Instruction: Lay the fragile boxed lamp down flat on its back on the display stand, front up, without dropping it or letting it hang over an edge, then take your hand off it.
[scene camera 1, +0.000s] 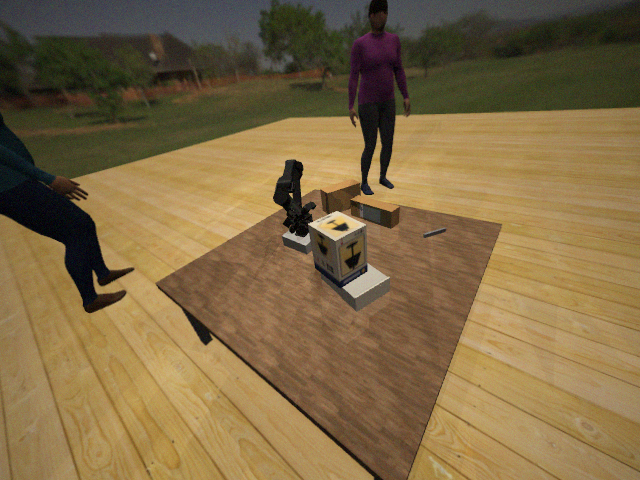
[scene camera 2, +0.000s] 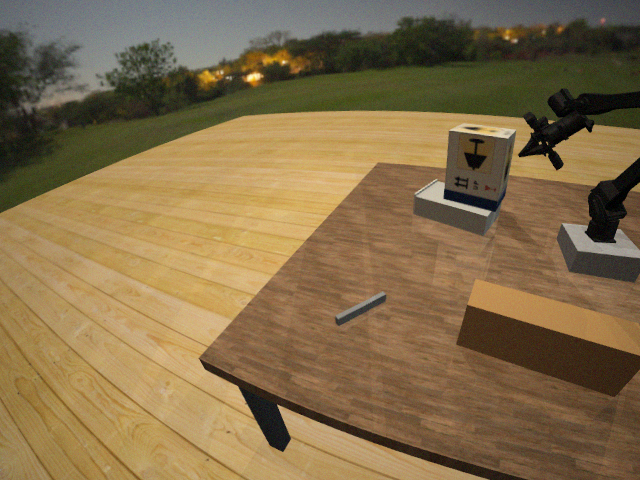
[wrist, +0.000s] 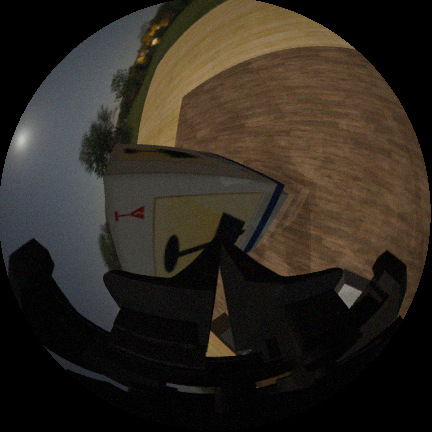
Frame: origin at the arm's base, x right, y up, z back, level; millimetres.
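Where they show: gripper, between the fingertips: (scene camera 2: 518, 156) (wrist: 218, 242); arm's base, origin of its link: (scene camera 1: 302, 232) (scene camera 2: 599, 237).
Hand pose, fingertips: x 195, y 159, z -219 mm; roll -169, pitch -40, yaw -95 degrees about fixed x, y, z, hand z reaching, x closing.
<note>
Things, the pixels of their centre, and the offset from my fingertips. "spot": a spot on its surface instead. Level surfaces: height alone.
- carton, a spot on its surface: (scene camera 2: 547, 330) spot: dz -84, dx -600, dy -119 mm
- grey bar, middle of its body: (scene camera 2: 361, 308) (scene camera 1: 434, 232) dz -423, dx -494, dy -214 mm
- brown table, height of its surface: dy -225 mm
The boxed lamp (scene camera 1: 352, 248) (scene camera 2: 473, 180) (wrist: 135, 190), a white carton with lamp pictures and a dark blue band at its bottom, stands upright on the display stand (scene camera 1: 371, 291) (scene camera 2: 448, 212). It is at the stand's end nearer the arm; part of the stand's top shows beside it. My gripper (scene camera 2: 520, 155) (wrist: 218, 242) is shut and empty. Its fingertips point at the box's arm-facing side, about mid-height or a little above, very close to it; whether they touch cannot be told. In scene camera 1 the box hides the fingertips.
Two brown cartons (scene camera 1: 379, 212) (scene camera 1: 341, 197) stand behind the arm's light base block (scene camera 1: 295, 243) (scene camera 2: 599, 260); a carton (scene camera 2: 547, 330) also shows in scene camera 2. A grey bar (scene camera 1: 434, 233) (scene camera 2: 360, 308) lies on the brown table (scene camera 1: 310, 320) (scene camera 2: 310, 351). Two people stand off the table.
</note>
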